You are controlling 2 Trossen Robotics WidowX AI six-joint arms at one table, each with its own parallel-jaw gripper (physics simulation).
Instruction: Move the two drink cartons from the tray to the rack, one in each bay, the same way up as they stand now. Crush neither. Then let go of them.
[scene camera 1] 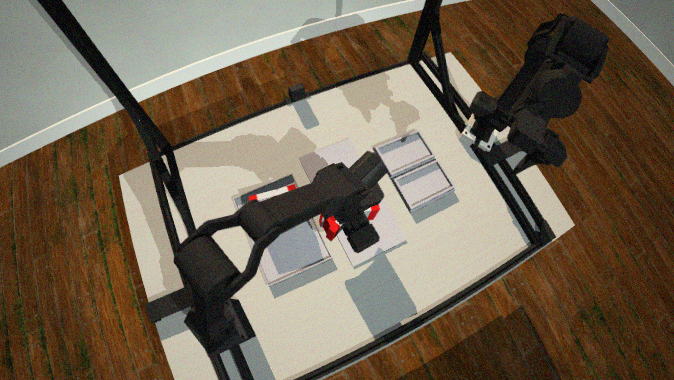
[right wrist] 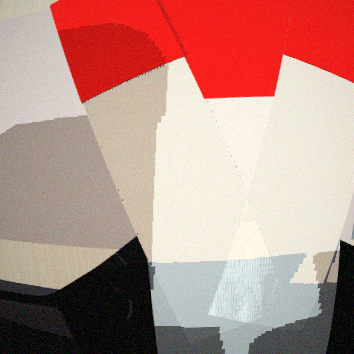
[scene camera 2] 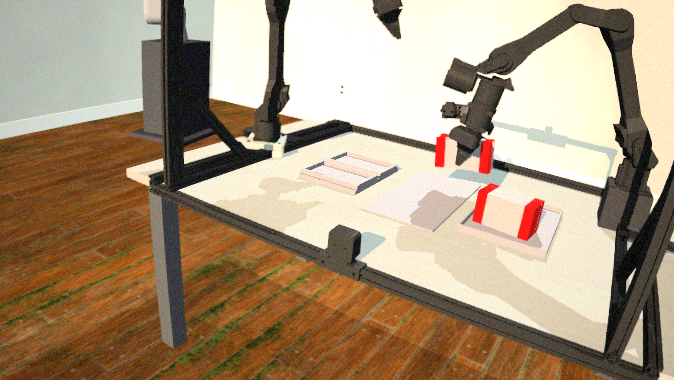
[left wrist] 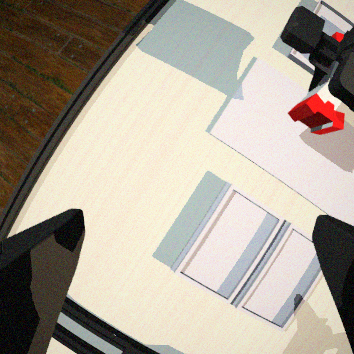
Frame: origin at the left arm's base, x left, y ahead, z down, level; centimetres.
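Where they show: left gripper, between the fingertips: [scene camera 1: 492, 162] [scene camera 2: 397, 38] [left wrist: 203, 225]; right gripper, between the fingertips: [scene camera 2: 459, 163]; left arm's base, origin of its link: [scene camera 2: 266, 138]; right arm's base, origin of its link: [scene camera 1: 218, 327] [scene camera 2: 630, 187].
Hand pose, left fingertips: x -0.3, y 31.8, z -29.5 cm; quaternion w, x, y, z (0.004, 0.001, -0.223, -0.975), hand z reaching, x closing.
Observation:
Things, the pixels of their centre, and the offset from my left fingertips. "*": a spot on its surface instead. Level surfaces: height alone.
- white carton with red ends, a spot on its surface: [scene camera 2: 502, 212] [scene camera 1: 273, 194] * dx -39.2, dy +20.6, dz +28.6 cm
- tray, middle of its body: [scene camera 2: 515, 219] [scene camera 1: 280, 227] dx -33.5, dy +26.2, dz +32.3 cm
- like carton, middle of its body: [right wrist: 226, 281] [left wrist: 329, 83] [scene camera 1: 348, 215] [scene camera 2: 464, 153] dx -19.6, dy +16.4, dz +22.9 cm
- rack, middle of its body: [left wrist: 258, 262] [scene camera 2: 350, 170] [scene camera 1: 414, 168] dx -12.2, dy -8.8, dz +32.1 cm
- flat pale board, height of its surface: dz +32.7 cm
- small dark block, a spot on its surface: [scene camera 2: 344, 243] [scene camera 1: 293, 88] * dx -55.9, dy -10.6, dz +29.3 cm
A white carton with red ends [scene camera 1: 272, 193] [scene camera 2: 502, 212] lies in the tray [scene camera 1: 300, 271] [scene camera 2: 502, 242]. A like carton [scene camera 1: 331, 230] [scene camera 2: 486, 156] [left wrist: 316, 111] [right wrist: 200, 190] is held in the air over the far part of the central board, its red ends level with each other in scene camera 2. My right gripper [scene camera 2: 462, 156] [right wrist: 218, 222] is shut on it, between the red ends. The rack [scene camera 1: 414, 167] [scene camera 2: 328, 183] [left wrist: 260, 262] has two empty bays. My left gripper [left wrist: 203, 225] is open and empty, high above the rack side of the table. Part of it shows at the top in scene camera 2.
A flat pale board [scene camera 1: 375, 250] [scene camera 2: 395, 200] [left wrist: 260, 110] lies between tray and rack. A small dark block [scene camera 1: 297, 92] [scene camera 2: 344, 243] sits on the table's edge rail. Dark frame posts [scene camera 1: 430, 30] [scene camera 2: 173, 95] rise at the table's corners.

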